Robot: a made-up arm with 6 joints. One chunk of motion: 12 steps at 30 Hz.
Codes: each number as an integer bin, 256 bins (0 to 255) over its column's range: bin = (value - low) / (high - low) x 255, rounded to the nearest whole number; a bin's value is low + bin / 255 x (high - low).
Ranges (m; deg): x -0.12..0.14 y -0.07..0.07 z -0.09..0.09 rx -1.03..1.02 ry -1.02..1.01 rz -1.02..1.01
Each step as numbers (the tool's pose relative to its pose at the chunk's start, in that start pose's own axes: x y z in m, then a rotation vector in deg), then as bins.
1 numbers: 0.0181 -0.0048 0.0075 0.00 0.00 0.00
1 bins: 135 119 138 128 128 128
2 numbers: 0.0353 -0.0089 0.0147 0.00 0.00 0.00
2 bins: 152 111 148 128 128 128
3 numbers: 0.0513 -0.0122 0.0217 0.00 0.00 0.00
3 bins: 168 105 158 128 128 128
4 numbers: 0.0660 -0.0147 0.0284 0.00 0.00 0.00
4 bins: 182 101 168 128 128 128
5 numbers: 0.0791 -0.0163 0.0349 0.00 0.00 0.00
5 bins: 195 98 177 128 128 128
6 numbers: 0.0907 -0.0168 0.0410 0.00 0.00 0.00
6 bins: 207 97 186 128 128 128
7 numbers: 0.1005 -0.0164 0.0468 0.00 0.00 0.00
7 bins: 216 98 194 128 128 128
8 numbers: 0.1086 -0.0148 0.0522 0.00 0.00 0.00
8 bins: 224 101 201 128 128 128
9 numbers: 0.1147 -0.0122 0.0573 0.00 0.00 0.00
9 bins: 230 105 209 128 128 128
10 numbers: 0.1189 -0.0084 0.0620 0.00 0.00 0.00
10 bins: 234 112 215 128 128 128
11 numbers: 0.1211 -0.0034 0.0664 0.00 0.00 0.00
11 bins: 236 121 222 128 128 128
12 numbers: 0.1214 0.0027 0.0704 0.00 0.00 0.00
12 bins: 237 132 227 128 128 128
